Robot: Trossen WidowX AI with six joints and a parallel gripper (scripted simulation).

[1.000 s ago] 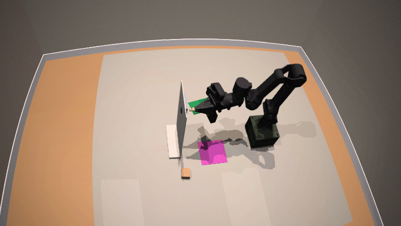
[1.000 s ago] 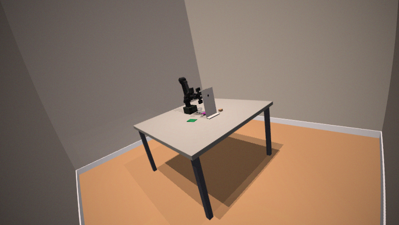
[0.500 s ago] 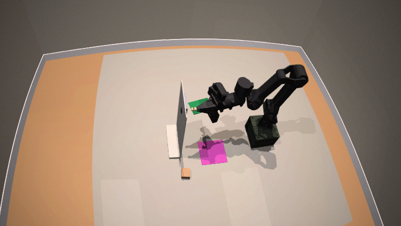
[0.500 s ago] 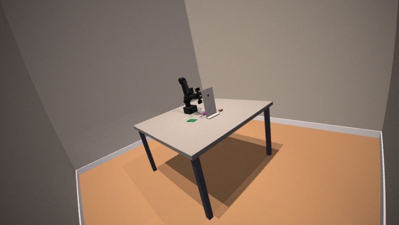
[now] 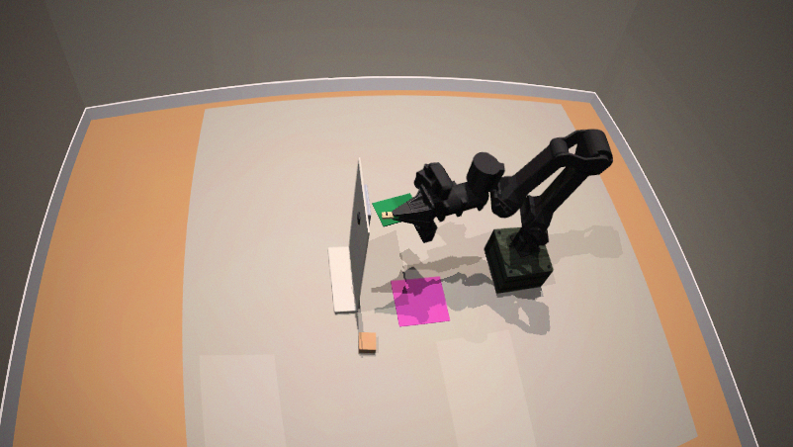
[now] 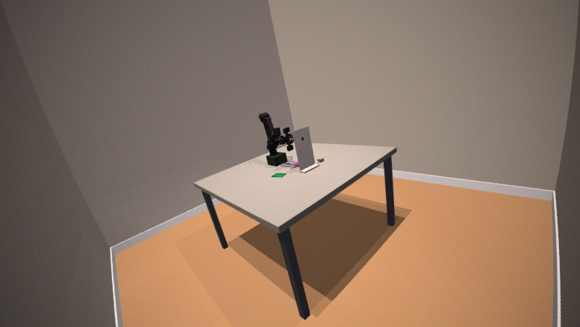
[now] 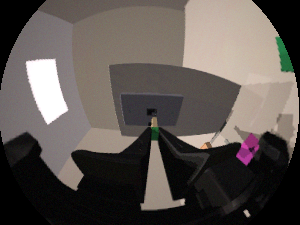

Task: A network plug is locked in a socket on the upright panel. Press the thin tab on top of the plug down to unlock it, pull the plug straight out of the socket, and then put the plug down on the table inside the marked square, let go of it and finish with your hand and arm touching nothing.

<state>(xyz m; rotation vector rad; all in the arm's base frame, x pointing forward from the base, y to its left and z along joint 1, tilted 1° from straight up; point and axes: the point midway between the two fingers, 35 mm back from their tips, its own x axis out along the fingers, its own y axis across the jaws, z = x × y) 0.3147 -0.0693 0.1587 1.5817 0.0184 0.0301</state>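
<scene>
The magenta square lies 250 mm below my gripper tip, 90 mm to the left of it and 70 mm behind it. Round my gripper tip: grey panel: 100 mm below, 70 mm ahead, 10 mm to the right; network plug: right at my gripper tip.
</scene>
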